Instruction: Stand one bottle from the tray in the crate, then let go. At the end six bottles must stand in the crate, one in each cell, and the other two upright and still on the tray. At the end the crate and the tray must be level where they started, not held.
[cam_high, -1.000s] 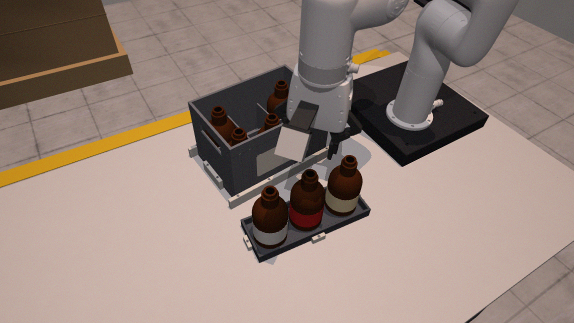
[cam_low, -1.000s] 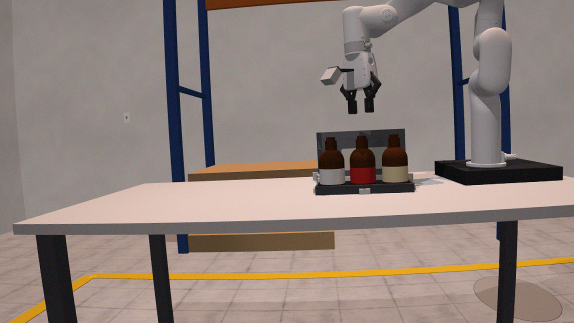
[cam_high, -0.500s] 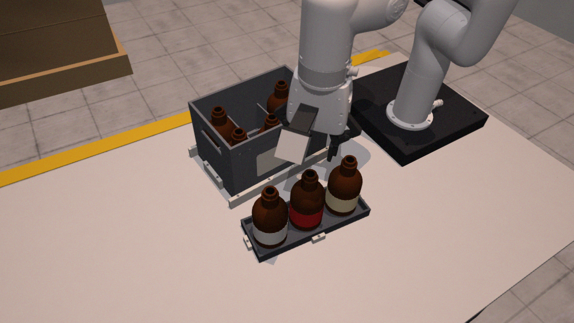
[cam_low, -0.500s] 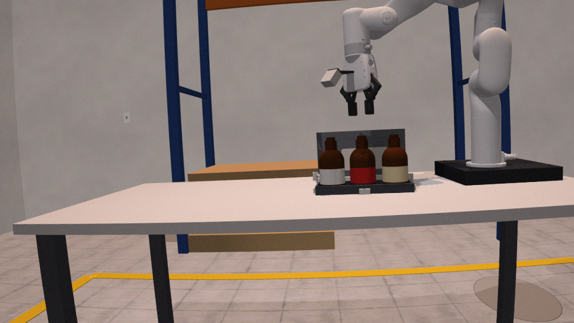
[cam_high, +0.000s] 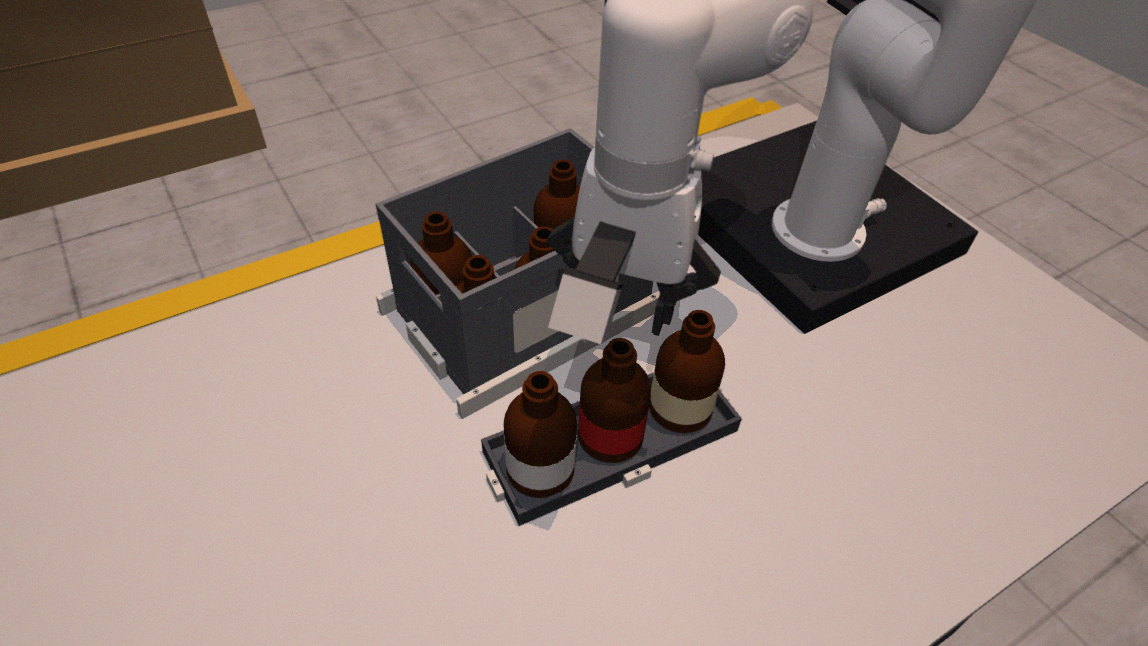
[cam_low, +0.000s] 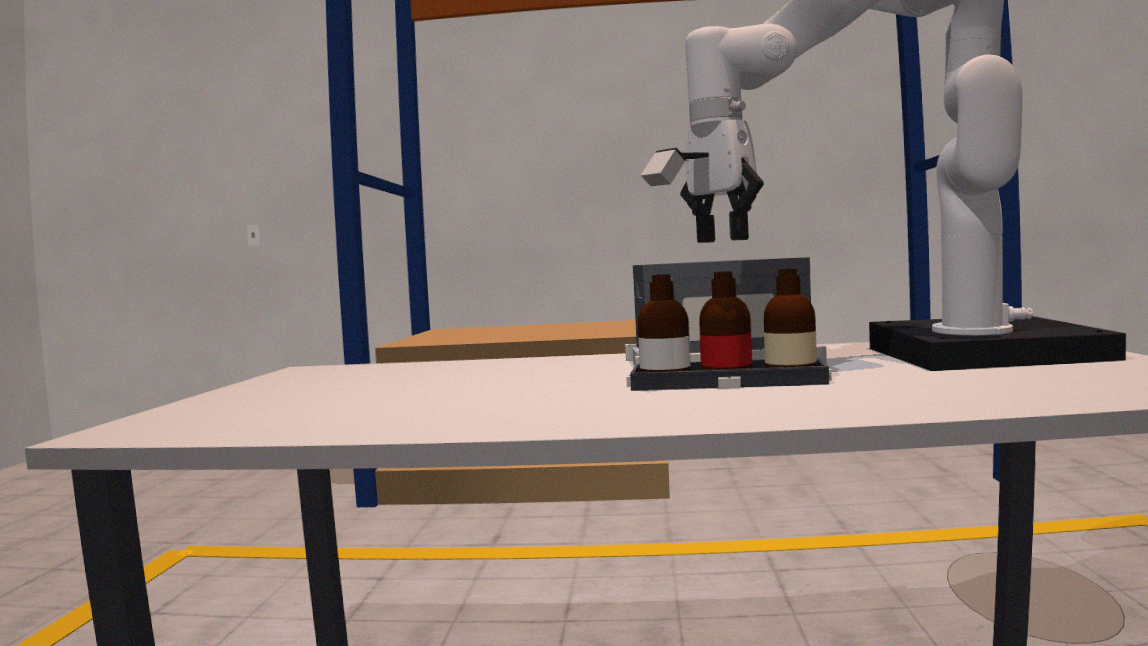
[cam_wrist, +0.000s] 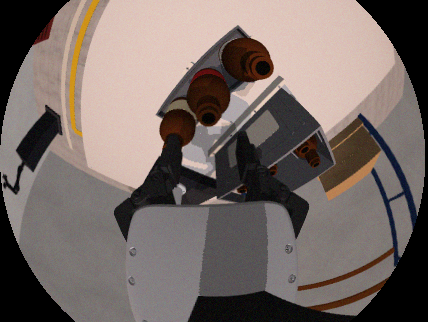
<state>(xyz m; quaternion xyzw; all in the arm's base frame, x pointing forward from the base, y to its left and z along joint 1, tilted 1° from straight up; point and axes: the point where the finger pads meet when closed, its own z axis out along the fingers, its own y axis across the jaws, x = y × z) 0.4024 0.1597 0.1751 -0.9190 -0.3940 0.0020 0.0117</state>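
The dark tray lies 21 cm below my hand. Also, from my hand: dark grey crate 1 cm ahead, 23 cm to the right, 14 cm below.
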